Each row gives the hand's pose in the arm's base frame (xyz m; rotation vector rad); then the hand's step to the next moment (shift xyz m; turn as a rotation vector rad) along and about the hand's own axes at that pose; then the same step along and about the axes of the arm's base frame.
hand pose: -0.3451 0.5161 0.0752 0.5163 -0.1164 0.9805
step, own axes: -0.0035 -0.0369 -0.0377 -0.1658 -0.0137 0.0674
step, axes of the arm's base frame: 0.0231 -0.0015 -0.0475 -0.0728 -0.1641 0.0006
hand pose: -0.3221 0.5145 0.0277 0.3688 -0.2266 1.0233
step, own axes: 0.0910 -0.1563 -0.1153 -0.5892 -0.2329 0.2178
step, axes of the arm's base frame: 0.1823 0.0451 -0.1036 -0.0993 -0.6604 -0.0534
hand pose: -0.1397 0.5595 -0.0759 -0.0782 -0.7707 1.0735
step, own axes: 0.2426 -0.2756 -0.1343 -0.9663 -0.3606 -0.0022
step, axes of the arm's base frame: 0.3502 0.0993 0.1427 0.0367 -0.9648 -0.3629
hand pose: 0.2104 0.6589 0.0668 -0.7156 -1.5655 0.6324
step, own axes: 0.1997 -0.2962 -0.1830 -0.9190 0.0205 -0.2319
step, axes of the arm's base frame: 0.1426 -0.0457 0.3724 0.2949 -0.6796 -0.5915
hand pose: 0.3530 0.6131 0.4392 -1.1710 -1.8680 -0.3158
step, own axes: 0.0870 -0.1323 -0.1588 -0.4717 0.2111 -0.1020
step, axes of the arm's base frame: -0.0367 -0.1137 0.1898 0.3070 -0.2337 -0.3586
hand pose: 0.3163 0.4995 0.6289 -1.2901 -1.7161 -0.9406
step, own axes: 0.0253 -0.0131 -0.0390 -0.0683 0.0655 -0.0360
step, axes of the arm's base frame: -0.0116 -0.0276 0.0379 0.0816 -0.0454 -0.0392
